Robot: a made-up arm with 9 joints. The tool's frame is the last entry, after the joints. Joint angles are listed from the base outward.
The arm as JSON. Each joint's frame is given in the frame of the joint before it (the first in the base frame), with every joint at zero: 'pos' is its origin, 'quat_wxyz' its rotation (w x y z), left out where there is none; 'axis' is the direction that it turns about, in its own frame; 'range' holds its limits. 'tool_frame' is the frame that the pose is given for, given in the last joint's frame.
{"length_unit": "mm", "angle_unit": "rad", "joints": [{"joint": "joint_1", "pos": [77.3, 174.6, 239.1], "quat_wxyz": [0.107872, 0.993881, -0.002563, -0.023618], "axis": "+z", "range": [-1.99, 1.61]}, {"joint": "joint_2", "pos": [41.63, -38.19, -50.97], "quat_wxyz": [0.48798, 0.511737, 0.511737, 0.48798], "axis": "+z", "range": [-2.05, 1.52]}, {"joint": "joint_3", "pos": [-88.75, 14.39, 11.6], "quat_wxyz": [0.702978, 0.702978, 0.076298, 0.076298], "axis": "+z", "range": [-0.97, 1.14]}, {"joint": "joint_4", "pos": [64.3, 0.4, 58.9], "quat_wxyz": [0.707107, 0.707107, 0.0, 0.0], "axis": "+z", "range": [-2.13, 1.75]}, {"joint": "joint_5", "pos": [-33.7, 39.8, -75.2], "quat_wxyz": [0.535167, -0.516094, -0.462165, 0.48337], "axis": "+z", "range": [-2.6, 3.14]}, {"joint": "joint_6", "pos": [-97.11, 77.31, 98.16], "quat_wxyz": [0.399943, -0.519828, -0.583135, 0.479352], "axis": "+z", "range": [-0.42, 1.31]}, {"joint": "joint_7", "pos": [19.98, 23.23, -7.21], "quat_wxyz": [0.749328, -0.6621, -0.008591, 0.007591], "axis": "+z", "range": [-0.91, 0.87]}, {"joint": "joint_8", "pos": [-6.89, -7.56, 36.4], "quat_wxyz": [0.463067, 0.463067, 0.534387, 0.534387], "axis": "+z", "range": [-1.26, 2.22]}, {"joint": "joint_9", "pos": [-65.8, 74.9, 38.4], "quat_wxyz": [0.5, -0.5, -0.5, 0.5], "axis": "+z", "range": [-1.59, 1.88]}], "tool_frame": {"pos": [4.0, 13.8, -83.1], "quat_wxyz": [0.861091, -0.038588, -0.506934, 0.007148]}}
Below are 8 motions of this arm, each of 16 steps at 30 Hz.
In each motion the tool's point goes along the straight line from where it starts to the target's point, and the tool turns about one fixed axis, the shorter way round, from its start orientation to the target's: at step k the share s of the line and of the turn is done. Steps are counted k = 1, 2, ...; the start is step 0. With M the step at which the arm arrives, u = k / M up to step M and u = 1 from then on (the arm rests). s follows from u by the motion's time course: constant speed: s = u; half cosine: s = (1 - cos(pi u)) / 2; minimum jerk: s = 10 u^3 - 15 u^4 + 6 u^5.
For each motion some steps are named. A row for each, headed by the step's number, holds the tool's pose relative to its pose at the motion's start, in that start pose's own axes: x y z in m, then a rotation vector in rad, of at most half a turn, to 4 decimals.
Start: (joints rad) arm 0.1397 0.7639 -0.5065 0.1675 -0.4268 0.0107 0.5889 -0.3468 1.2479
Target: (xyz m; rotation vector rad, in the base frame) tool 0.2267 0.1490 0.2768 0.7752 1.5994 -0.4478
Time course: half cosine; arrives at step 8
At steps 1, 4, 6, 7, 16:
1: 0.0011 -0.0006 -0.0018 0.0059 0.0096 0.0019
4: 0.0140 -0.0075 -0.0231 0.0773 0.1256 0.0248
6: 0.0239 -0.0128 -0.0394 0.1320 0.2144 0.0423
7: 0.0270 -0.0144 -0.0444 0.1487 0.2416 0.0477
16: 0.0280 -0.0150 -0.0461 0.1546 0.2512 0.0496

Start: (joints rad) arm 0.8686 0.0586 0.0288 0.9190 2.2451 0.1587 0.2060 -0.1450 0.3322
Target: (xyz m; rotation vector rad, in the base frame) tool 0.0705 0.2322 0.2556 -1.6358 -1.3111 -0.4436
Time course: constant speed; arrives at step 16
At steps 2, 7, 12, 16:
2: 0.0012 -0.0088 0.0093 0.0115 0.0069 0.1146
7: 0.0041 -0.0307 0.0326 0.0401 0.0240 0.4012
12: 0.0070 -0.0527 0.0559 0.0688 0.0412 0.6877
16: 0.0093 -0.0702 0.0746 0.0917 0.0549 0.9170

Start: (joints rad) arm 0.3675 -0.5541 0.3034 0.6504 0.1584 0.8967 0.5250 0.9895 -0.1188
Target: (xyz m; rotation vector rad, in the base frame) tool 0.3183 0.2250 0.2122 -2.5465 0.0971 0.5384
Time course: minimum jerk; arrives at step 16
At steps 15, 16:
15: -0.0219 -0.0549 0.0885 -0.3515 -0.7520 -0.7990
16: -0.0219 -0.0550 0.0887 -0.3523 -0.7537 -0.8008

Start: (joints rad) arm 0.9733 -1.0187 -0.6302 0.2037 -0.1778 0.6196 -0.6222 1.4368 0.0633
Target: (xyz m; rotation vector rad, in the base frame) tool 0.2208 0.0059 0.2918 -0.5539 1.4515 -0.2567
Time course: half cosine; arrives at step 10
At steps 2, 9, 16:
2: 0.0021 0.0000 0.0091 -0.0608 0.0164 0.0366
9: 0.0217 -0.0005 0.0928 -0.6213 0.1678 0.3735
16: 0.0223 -0.0005 0.0951 -0.6369 0.1720 0.3828

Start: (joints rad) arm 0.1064 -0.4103 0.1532 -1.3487 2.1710 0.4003 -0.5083 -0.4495 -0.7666
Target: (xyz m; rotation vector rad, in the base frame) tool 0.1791 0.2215 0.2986 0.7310 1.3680 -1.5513
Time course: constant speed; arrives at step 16
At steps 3, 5, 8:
3: 0.0029 0.0061 0.0043 -0.0717 0.1674 -0.0124
5: 0.0049 0.0101 0.0071 -0.1194 0.2790 -0.0206
8: 0.0078 0.0162 0.0114 -0.1911 0.4463 -0.0329

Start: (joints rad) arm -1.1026 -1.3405 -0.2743 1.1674 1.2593 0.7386 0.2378 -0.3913 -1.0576
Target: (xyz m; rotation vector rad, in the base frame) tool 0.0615 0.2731 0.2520 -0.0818 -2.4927 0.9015
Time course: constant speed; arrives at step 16
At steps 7, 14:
7: 0.0073 -0.0069 0.0096 -0.1913 -0.0390 0.2266
14: 0.0146 -0.0138 0.0191 -0.3827 -0.0780 0.4533

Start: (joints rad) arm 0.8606 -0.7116 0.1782 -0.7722 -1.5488 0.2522 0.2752 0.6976 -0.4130
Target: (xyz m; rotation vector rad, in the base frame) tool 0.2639 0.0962 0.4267 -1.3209 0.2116 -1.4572
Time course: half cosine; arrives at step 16
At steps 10, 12, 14, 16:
10: -0.0361 -0.0155 0.0110 0.1092 0.2456 -0.1424
12: -0.0446 -0.0191 0.0136 0.1348 0.3032 -0.1758
14: -0.0502 -0.0215 0.0153 0.1519 0.3417 -0.1982
16: -0.0522 -0.0224 0.0159 0.1579 0.3553 -0.2060

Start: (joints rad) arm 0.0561 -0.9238 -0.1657 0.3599 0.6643 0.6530 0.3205 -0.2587 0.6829
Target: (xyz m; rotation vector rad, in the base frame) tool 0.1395 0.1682 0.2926 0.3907 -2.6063 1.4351
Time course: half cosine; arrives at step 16
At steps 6, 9, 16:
6: 0.0298 -0.0064 0.0131 -0.1332 0.0720 0.0452
9: 0.0577 -0.0123 0.0254 -0.2580 0.1393 0.0875
16: 0.0965 -0.0206 0.0425 -0.4317 0.2331 0.1465

